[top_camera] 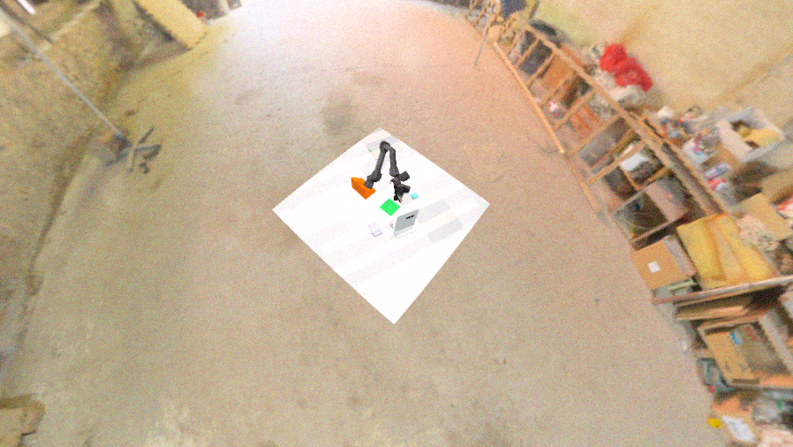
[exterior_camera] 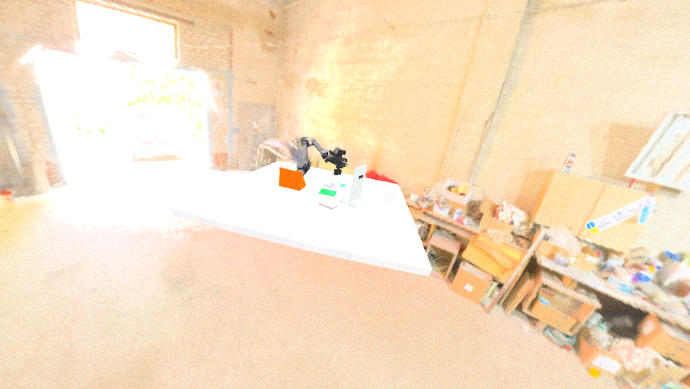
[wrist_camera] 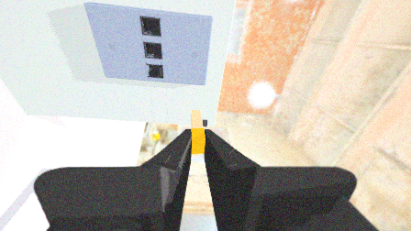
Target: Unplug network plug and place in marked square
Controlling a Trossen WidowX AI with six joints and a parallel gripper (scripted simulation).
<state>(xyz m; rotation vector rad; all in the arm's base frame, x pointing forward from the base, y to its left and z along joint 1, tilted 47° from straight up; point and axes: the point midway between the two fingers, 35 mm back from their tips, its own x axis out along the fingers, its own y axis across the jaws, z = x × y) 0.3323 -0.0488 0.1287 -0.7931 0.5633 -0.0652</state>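
Now: the green marked square 120 mm behind my gripper tip, 10 mm to the left of it and 230 mm below it. Round my gripper tip: network plug (right at my gripper tip); then small cyan object (70 mm behind, 240 mm to the left, 220 mm below); then white panel (110 mm ahead, 20 mm to the right, 120 mm below).
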